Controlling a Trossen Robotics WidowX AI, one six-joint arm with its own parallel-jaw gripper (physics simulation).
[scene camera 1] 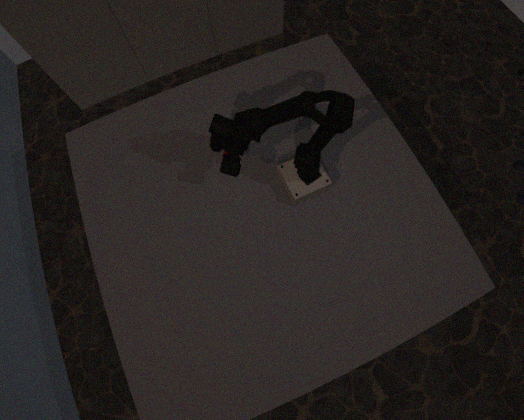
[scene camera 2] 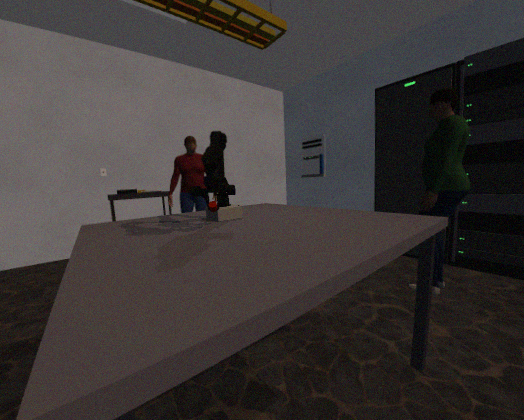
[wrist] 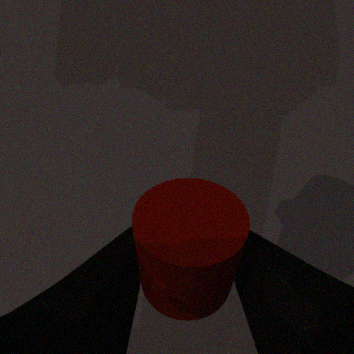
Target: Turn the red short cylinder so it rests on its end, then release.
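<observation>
The red short cylinder (scene camera 1: 225, 153) (scene camera 2: 213, 205) (wrist: 190, 225) is between the gripper's fingers. In the wrist view one flat end and part of its curved side show, with a dark finger on each side. My gripper (scene camera 1: 228, 154) (scene camera 2: 213, 202) (wrist: 185, 236) is shut on the cylinder. In the scene 2 view the cylinder appears above the table top, near the arm's base, and looks round. Its exact tilt and its height above the table are hard to tell in the dim light. The fingers hide most of it in the scene 1 view.
The black arm stands on a pale base plate (scene camera 1: 295, 191) (scene camera 2: 231, 213) on the grey table (scene camera 1: 280, 300) (scene camera 2: 200, 280). Dark arm shadows lie across the table. Two people (scene camera 2: 191, 167) (scene camera 2: 450, 155) stand beyond it, and a side table (scene camera 2: 140, 195) is against the wall.
</observation>
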